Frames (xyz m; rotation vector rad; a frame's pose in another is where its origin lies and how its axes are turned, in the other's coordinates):
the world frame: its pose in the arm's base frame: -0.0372 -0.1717 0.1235 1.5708 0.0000 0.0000
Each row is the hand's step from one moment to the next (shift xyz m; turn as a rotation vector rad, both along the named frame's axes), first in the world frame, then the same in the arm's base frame.
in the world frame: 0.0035 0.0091 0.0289 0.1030 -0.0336 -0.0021
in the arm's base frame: 0.0035 -0.0289 0.0091 0.1030 0.0021 -0.0336
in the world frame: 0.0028 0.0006 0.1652 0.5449 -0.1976 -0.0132
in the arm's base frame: 0.0028 -0.1652 0.0006 0.5449 0.0132 -0.1976
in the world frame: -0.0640 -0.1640 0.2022 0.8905 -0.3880 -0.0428
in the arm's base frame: -0.0640 -0.2022 -0.1640 0.8905 0.0428 -0.3880
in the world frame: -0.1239 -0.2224 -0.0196 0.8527 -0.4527 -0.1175
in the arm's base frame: -0.1239 0.0196 -0.2224 0.8527 0.1175 -0.4527
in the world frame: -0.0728 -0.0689 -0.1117 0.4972 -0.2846 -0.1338
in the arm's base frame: -0.0728 0.1117 -0.0689 0.4972 0.1338 -0.2846
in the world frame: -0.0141 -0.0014 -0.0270 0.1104 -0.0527 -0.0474
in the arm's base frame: -0.0141 0.0270 -0.0014 0.1104 0.0474 -0.0527
